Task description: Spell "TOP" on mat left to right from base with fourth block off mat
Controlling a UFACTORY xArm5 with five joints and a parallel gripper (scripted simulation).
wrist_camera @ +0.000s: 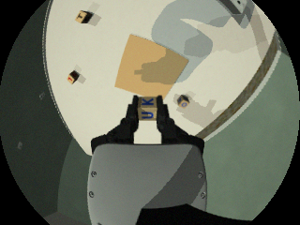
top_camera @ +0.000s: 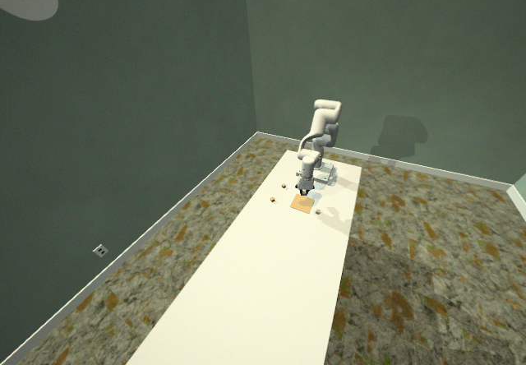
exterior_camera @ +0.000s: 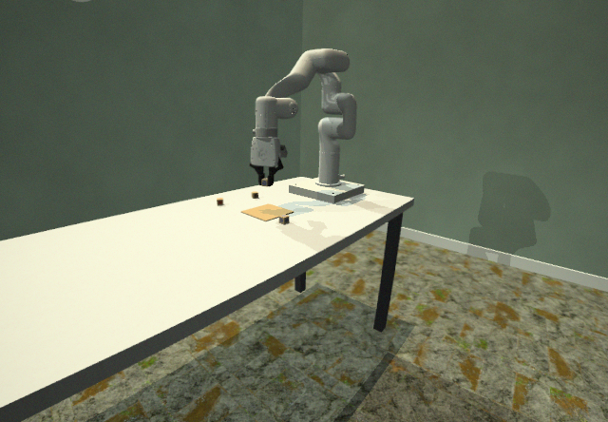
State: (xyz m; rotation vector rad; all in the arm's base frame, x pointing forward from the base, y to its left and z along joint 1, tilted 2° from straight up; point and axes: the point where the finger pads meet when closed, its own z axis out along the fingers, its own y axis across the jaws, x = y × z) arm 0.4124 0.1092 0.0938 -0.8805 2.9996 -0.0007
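Right now the tan mat is 10 mm behind my hand, 10 mm to the right of it and 120 mm below it.
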